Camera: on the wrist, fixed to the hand. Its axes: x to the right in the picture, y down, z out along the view.
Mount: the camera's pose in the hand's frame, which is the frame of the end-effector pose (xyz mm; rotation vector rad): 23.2 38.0 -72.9 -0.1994 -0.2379 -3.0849
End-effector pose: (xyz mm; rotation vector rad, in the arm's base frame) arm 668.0 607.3 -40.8 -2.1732 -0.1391 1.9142
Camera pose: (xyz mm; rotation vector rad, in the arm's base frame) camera 739.8 567.3 -64.2 0.1727 -1.8351 -0.1220
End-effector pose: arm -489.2 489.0 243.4 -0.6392 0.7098 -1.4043
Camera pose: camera -519.8 469.7 166.0 0.9467 0.6621 1.4571
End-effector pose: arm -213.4 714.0 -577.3 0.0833 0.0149 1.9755
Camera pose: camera -262.2 722.3 -646.9 0.0488 -0.1281 -1.1231
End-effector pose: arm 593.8 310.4 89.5 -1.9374 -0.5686 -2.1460
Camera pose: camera 539.4 248.9 113.0 -0.2505 1.3327 0.1600
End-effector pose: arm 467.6 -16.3 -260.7 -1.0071 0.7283 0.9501
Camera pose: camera 437.3 -68.1 -321.5 -0.8670 -1.3100 -1.5945
